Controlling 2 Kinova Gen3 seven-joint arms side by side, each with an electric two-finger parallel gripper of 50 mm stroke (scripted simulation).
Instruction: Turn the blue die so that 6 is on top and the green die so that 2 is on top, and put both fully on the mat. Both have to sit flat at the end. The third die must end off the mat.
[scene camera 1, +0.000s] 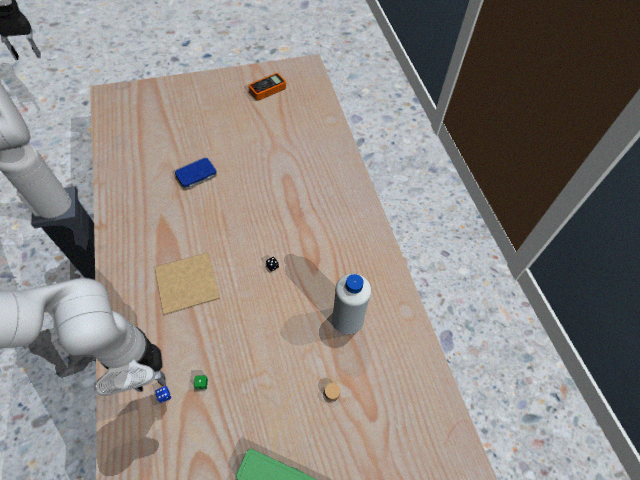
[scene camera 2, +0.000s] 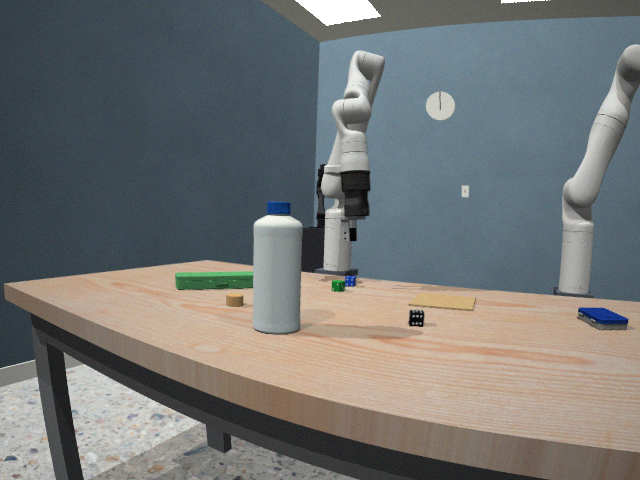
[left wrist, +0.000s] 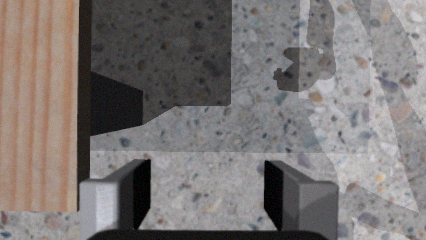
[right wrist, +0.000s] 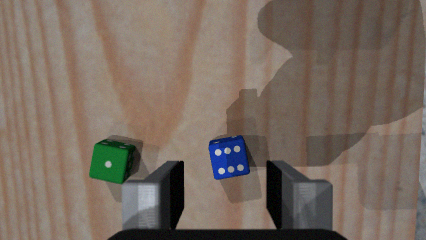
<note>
I see my left gripper (left wrist: 207, 184), my right gripper (scene camera 2: 349, 241), a green die (right wrist: 112, 161) and a blue die (right wrist: 228, 156).
My right gripper shows as well in the right wrist view (right wrist: 225, 184). The left wrist view does not show the green die: it is out of frame. The left wrist view does not show the blue die: it is out of frame.
</note>
